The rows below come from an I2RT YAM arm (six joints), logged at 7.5 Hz.
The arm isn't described. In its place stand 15 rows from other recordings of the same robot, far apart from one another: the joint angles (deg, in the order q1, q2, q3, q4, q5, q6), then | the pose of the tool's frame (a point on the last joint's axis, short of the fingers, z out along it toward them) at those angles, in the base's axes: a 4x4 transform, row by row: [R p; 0 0 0 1], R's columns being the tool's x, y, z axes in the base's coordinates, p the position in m.
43.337 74.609 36.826 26.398 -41.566 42.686 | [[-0.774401 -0.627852 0.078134 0.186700], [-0.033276 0.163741 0.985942 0.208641], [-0.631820 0.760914 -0.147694 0.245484], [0 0 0 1]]
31.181 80.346 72.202 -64.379 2.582 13.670 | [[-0.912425 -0.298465 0.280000 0.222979], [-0.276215 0.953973 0.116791 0.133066], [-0.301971 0.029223 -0.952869 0.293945], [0 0 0 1]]
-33.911 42.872 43.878 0.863 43.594 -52.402 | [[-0.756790 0.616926 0.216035 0.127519], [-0.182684 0.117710 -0.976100 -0.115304], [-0.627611 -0.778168 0.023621 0.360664], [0 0 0 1]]
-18.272 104.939 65.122 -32.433 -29.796 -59.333 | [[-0.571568 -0.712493 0.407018 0.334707], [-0.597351 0.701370 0.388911 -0.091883], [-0.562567 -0.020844 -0.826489 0.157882], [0 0 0 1]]
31.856 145.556 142.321 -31.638 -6.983 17.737 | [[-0.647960 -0.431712 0.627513 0.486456], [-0.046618 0.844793 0.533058 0.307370], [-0.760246 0.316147 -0.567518 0.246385], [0 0 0 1]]
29.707 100.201 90.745 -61.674 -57.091 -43.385 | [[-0.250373 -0.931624 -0.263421 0.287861], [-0.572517 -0.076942 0.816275 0.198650], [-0.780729 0.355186 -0.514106 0.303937], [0 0 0 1]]
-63.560 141.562 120.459 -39.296 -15.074 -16.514 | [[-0.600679 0.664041 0.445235 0.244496], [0.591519 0.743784 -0.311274 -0.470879], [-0.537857 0.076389 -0.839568 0.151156], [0 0 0 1]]
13.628 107.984 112.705 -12.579 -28.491 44.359 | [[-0.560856 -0.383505 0.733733 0.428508], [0.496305 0.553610 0.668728 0.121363], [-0.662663 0.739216 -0.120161 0.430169], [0 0 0 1]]
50.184 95.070 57.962 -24.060 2.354 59.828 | [[-0.934448 0.105604 0.340080 0.210993], [0.228067 0.910926 0.343800 0.250815], [-0.273481 0.398825 -0.875298 0.180519], [0 0 0 1]]
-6.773 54.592 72.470 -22.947 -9.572 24.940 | [[-0.099876 -0.006696 0.994977 0.189834], [0.430582 0.901205 0.049287 -0.016584], [-0.897008 0.433342 -0.087125 0.451349], [0 0 0 1]]
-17.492 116.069 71.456 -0.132 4.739 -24.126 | [[-0.758066 0.050024 0.650256 0.409535], [-0.188196 0.937861 -0.291548 -0.132147], [-0.624434 -0.343388 -0.701546 0.144221], [0 0 0 1]]
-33.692 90.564 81.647 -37.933 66.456 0.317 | [[-0.602900 0.746600 -0.281246 0.260020], [0.404619 -0.017683 -0.914314 -0.212584], [-0.687601 -0.665038 -0.291427 0.334425], [0 0 0 1]]
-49.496 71.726 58.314 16.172 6.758 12.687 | [[0.213112 0.804251 0.554764 0.190807], [0.086308 0.550091 -0.830633 -0.229825], [-0.973208 0.224898 0.047818 0.370988], [0 0 0 1]]
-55.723 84.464 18.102 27.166 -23.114 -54.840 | [[-0.686213 0.047996 0.725815 0.141339], [-0.328278 0.869992 -0.367896 -0.182560], [-0.649111 -0.490725 -0.581244 0.108426], [0 0 0 1]]
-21.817 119.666 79.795 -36.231 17.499 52.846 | [[-0.208349 0.972834 0.100922 0.370244], [0.902180 0.231008 -0.364288 -0.159745], [-0.377705 0.015151 -0.925802 0.127095], [0 0 0 1]]
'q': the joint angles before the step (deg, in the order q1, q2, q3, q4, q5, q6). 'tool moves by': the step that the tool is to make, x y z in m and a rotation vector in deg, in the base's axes. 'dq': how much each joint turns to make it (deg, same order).
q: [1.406 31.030 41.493 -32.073 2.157 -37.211]
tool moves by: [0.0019 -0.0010 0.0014 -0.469 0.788 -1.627]
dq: [-0.004 0.904 0.720 -0.626 1.674 0.192]
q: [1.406 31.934 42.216 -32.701 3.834 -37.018]
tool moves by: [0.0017 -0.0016 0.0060 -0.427 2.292 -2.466]
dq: [-0.089 1.915 2.579 -3.020 2.327 0.612]
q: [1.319 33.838 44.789 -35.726 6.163 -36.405]
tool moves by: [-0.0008 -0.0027 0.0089 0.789 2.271 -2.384]
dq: [-0.938 1.699 3.356 -4.076 0.940 1.382]
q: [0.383 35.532 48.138 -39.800 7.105 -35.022]
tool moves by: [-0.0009 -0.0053 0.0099 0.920 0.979 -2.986]
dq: [-2.334 1.389 3.085 -2.827 0.155 1.115]
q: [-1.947 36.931 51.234 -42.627 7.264 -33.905]
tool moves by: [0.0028 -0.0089 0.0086 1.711 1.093 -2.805]
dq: [-4.439 2.217 2.932 -1.998 -2.217 0.636]
